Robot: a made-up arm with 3 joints. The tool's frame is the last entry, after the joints.
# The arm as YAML. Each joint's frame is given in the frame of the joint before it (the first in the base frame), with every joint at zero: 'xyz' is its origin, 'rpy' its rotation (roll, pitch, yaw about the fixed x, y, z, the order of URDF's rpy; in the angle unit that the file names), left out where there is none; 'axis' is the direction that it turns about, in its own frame. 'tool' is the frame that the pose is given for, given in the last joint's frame.
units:
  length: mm
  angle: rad
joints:
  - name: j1
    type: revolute
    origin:
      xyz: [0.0, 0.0, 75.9]
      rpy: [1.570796, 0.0, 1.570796]
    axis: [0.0, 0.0, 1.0]
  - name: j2
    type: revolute
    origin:
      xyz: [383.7, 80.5, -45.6]
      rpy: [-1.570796, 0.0, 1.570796]
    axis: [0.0, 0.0, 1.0]
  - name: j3
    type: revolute
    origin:
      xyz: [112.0, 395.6, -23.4]
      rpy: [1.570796, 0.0, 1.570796]
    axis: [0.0, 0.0, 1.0]
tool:
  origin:
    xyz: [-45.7, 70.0, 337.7]
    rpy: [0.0, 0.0, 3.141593]
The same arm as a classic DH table. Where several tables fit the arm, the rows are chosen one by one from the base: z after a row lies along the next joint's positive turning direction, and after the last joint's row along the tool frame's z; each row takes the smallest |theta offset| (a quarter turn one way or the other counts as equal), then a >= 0, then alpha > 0; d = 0 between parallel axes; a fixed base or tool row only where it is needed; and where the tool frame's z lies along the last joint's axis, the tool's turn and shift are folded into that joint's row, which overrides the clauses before.
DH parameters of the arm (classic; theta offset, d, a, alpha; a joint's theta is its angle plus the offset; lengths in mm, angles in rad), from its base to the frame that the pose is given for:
base (fixed): 1.5708 75.9 0 1.5708
j1: 1.5708 -45.6 80.5 -1.5708
j2: 1.5708 -407.1 395.6 1.5708
j3: -0.9924 0 -83.6 0
tool (fixed): -2.1492 449.7 0 0

